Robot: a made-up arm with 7 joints. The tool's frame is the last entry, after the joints.
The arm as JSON. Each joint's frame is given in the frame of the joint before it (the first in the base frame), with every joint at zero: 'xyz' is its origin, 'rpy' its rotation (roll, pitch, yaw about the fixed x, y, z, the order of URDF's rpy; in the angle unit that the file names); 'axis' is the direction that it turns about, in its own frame. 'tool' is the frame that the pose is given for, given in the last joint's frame.
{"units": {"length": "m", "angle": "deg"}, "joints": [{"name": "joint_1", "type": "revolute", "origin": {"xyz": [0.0, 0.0, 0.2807], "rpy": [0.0, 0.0, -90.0]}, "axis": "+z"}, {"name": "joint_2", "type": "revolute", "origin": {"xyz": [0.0, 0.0, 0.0], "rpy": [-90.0, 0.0, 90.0]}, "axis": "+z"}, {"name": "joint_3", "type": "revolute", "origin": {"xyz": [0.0, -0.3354, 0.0], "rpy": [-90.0, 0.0, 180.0]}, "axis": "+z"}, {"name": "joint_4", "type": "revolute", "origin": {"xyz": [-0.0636, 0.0, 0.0], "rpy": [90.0, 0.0, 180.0]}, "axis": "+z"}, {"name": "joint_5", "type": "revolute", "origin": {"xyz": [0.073, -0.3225, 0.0], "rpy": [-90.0, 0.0, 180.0]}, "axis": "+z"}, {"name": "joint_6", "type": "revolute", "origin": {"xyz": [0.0, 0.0, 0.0], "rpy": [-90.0, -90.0, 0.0]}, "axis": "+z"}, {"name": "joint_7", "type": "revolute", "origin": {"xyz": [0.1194, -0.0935, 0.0], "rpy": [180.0, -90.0, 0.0]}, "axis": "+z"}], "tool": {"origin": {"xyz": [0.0, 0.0, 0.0], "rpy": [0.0, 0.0, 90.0]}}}
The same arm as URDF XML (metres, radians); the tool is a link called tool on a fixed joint. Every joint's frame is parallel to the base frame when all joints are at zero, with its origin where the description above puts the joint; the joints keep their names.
<robot name="arm">
<joint name="tool_fixed" type="fixed"><parent link="link7"/><child link="tool"/><origin xyz="0 0 0" rpy="3.1416 0 0"/></joint>
<joint name="joint_7" type="continuous"><parent link="link6"/><child link="link7"/><origin xyz="0.0935 0 -0.1194" rpy="0 0 0"/><axis xyz="0 0 -1"/></joint>
<joint name="joint_6" type="continuous"><parent link="link5"/><child link="link6"/><origin xyz="0 0 0" rpy="0 0 0"/><axis xyz="0 1 0"/></joint>
<joint name="joint_5" type="continuous"><parent link="link4"/><child link="link5"/><origin xyz="0.073 0 -0.3225" rpy="0 0 0"/><axis xyz="0 0 -1"/></joint>
<joint name="joint_4" type="continuous"><parent link="link3"/><child link="link4"/><origin xyz="0.0636 0 0" rpy="0 0 0"/><axis xyz="0 -1 0"/></joint>
<joint name="joint_3" type="continuous"><parent link="link2"/><child link="link3"/><origin xyz="0 0 0.3354" rpy="0 0 0"/><axis xyz="0 0 1"/></joint>
<joint name="joint_2" type="continuous"><parent link="link1"/><child link="link2"/><origin xyz="0 0 0" rpy="0 0 0"/><axis xyz="0 1 0"/></joint>
<joint name="joint_1" type="continuous"><parent link="base"/><child link="link1"/><origin xyz="0 0 0.2807" rpy="0 0 0"/><axis xyz="0 0 1"/></joint>
<link name="base"/>
<link name="link1"/>
<link name="link2"/>
<link name="link3"/>
<link name="link4"/>
<link name="link5"/>
<link name="link6"/>
<link name="link7"/>
<link name="tool"/>
</robot>

